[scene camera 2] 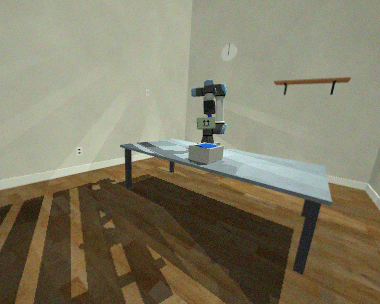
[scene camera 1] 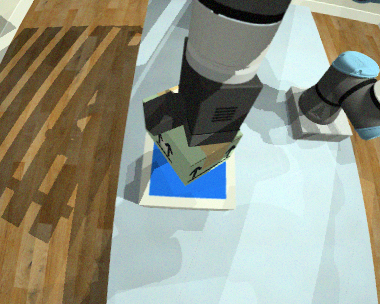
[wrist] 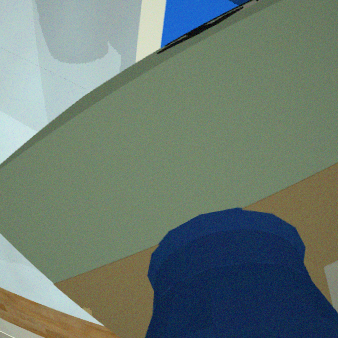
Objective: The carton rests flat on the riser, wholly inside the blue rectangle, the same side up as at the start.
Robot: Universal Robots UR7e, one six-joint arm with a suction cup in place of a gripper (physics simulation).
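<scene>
The green carton, with a brown strip on top and black arrows pointing up on its sides, hangs level under my suction gripper. The dark blue cup is on the carton's top; in scene camera 1 the wrist hides it. The carton is in the air above the pale riser, with a clear gap in scene camera 2. It is turned at an angle to the blue rectangle and partly covers it in scene camera 1.
The riser stands on the pale blue table, near its left edge in scene camera 1. The arm's base block is at the right in that view. A wall shelf and a clock are on the back wall.
</scene>
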